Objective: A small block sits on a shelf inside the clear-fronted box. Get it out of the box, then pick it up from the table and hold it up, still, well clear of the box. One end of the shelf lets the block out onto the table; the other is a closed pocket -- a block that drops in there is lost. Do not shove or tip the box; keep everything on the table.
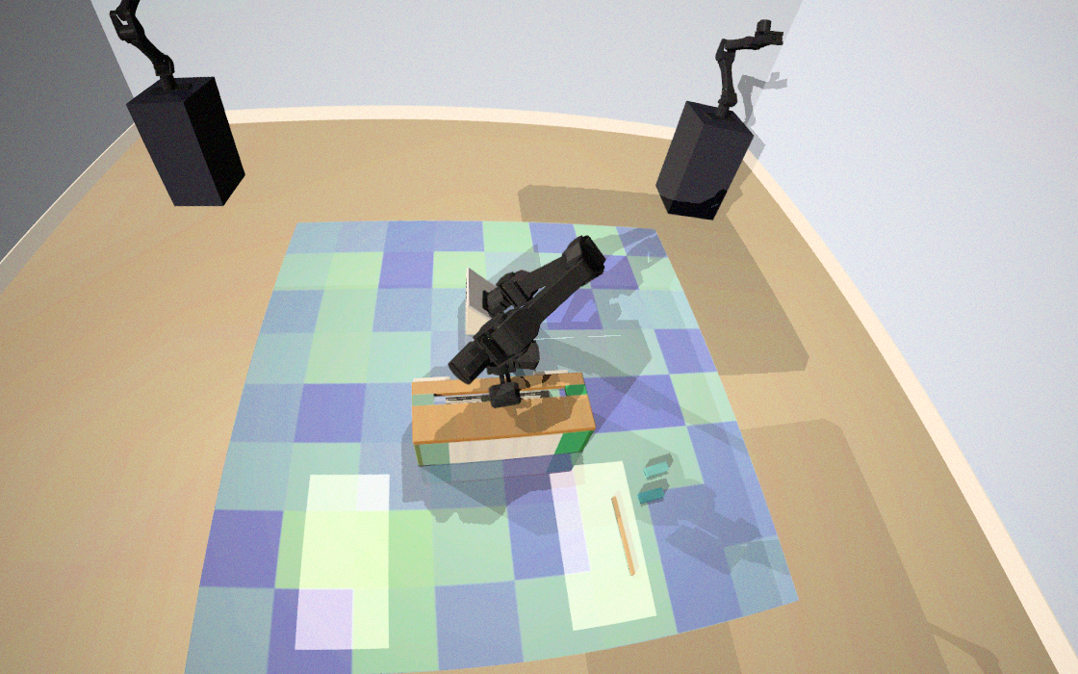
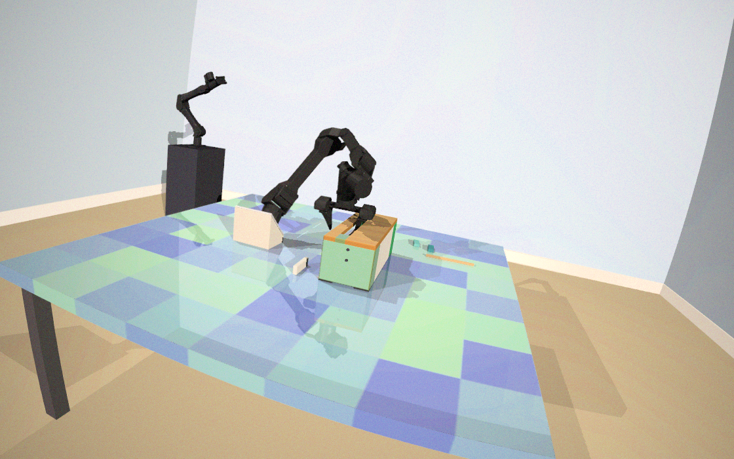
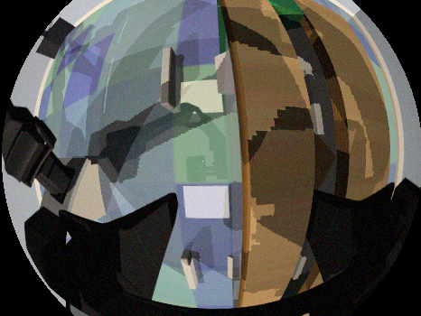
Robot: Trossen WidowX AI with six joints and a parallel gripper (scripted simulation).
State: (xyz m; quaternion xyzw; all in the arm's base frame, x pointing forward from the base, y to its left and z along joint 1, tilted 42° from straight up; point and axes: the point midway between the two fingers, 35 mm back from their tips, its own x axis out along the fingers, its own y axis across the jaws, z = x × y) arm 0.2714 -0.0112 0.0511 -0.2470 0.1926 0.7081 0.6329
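Right now my gripper tip is 4 cm short of the box, 1 cm to the left of it and 3 cm above it. Also, from my gripper tip: small block: 5 cm ahead, 3 cm to the left; thin stick: 33 cm ahead, 26 cm to the left, 8 cm below.
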